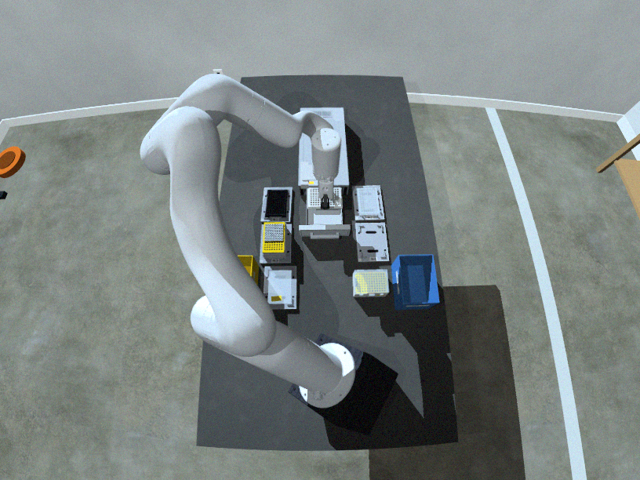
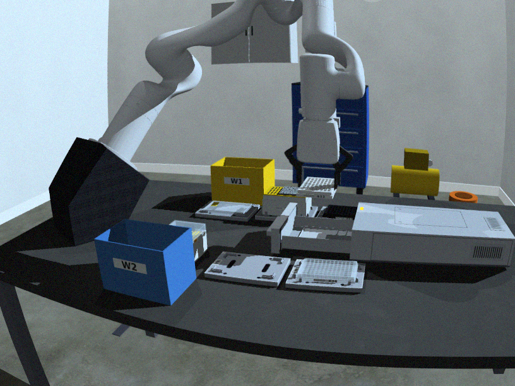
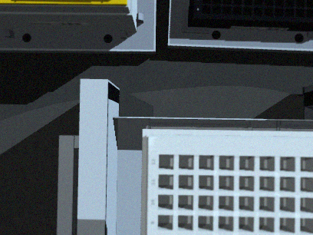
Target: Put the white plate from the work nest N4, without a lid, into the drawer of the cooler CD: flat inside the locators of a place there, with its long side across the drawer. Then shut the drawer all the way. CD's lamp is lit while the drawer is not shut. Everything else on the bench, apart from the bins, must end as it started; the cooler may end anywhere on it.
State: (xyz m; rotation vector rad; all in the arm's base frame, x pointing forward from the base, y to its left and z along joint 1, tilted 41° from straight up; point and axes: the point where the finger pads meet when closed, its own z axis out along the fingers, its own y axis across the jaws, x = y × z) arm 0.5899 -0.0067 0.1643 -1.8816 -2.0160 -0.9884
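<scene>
Now: hand 4 cm short of the drawer, 1 cm to the right of it and 12 cm above it. From my hand the other things lie so: clear plate: 9 cm ahead, 17 cm to the right, 14 cm below; white plate: 1 cm below; cooler CD: 18 cm ahead, 3 cm to the left, 12 cm below.
</scene>
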